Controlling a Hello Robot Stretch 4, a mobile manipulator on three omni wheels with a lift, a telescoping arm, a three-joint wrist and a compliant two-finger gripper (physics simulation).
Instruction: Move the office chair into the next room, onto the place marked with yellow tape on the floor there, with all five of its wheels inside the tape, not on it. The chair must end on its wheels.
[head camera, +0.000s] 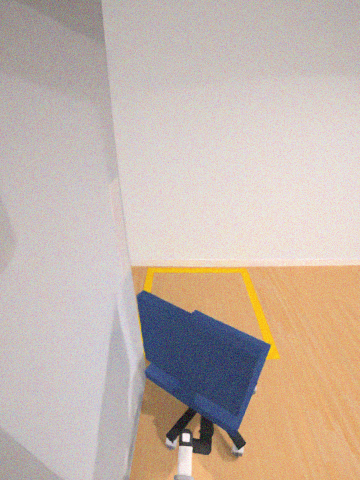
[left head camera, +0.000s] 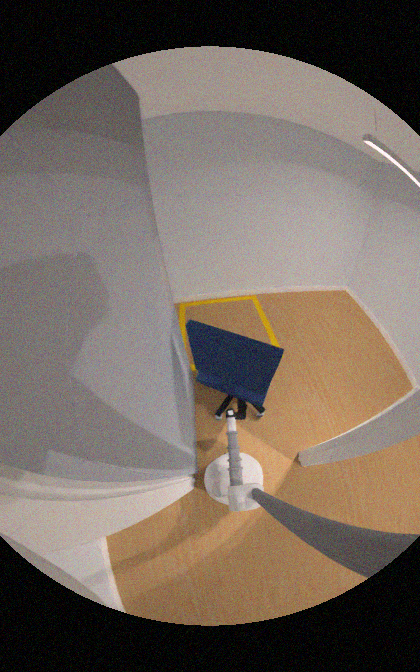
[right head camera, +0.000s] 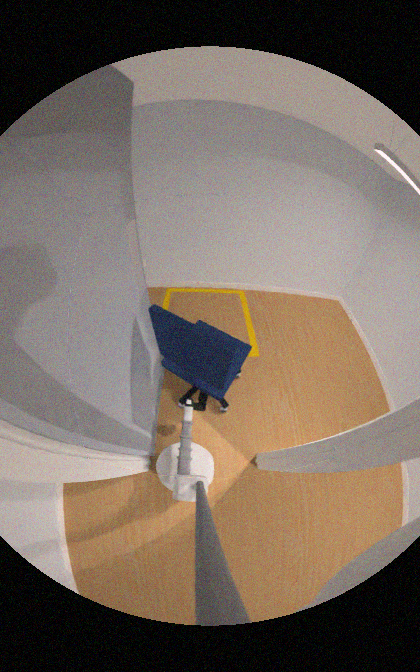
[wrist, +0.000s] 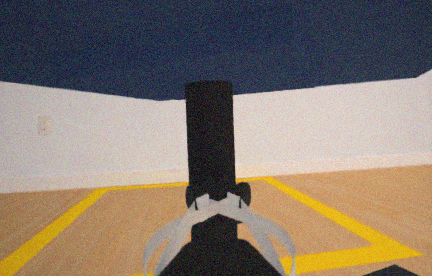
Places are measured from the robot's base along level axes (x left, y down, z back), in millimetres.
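Pixels of known places: gripper, fingertip midpoint: (wrist: 219, 190).
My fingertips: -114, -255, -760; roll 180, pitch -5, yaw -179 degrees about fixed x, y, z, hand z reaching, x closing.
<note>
For each thing: its top centre in the pictures, then the offset to it from my fingertips, as dx, dy, dz. "spot": a spot on its surface instead.
- seat's underside, surface spot: (wrist: 215, 45) spot: +6, -112, +89
- black column, middle of its top: (wrist: 208, 85) +5, -107, -25
- wall end, surface spot: (right head camera: 280, 462) spot: -439, -217, +719
The blue office chair (head camera: 205, 360) (left head camera: 235, 360) (right head camera: 200, 350) stands upright on its wheels in front of the yellow tape outline (head camera: 257, 310) (left head camera: 267, 322) (right head camera: 248, 322) (wrist: 325, 212). Its seat and backrest overlap the tape in the head view. Its visible wheels are on the near side, outside the tape; the other wheels are hidden. In the wrist view the seat's underside (wrist: 215, 45) is at the top. My gripper (wrist: 219, 190) is shut around the black column (wrist: 210, 135) below the seat, with its grey finger straps crossing in front.
A grey door leaf (head camera: 60, 250) (left head camera: 120, 340) (right head camera: 85, 325) stands close along the chair's left; contact cannot be told. The far wall (head camera: 225, 150) is behind the tape. My white base (left head camera: 250, 467) (right head camera: 204, 462) is in the doorway, with a wall end (left head camera: 320, 455) (right head camera: 280, 462) on the right.
</note>
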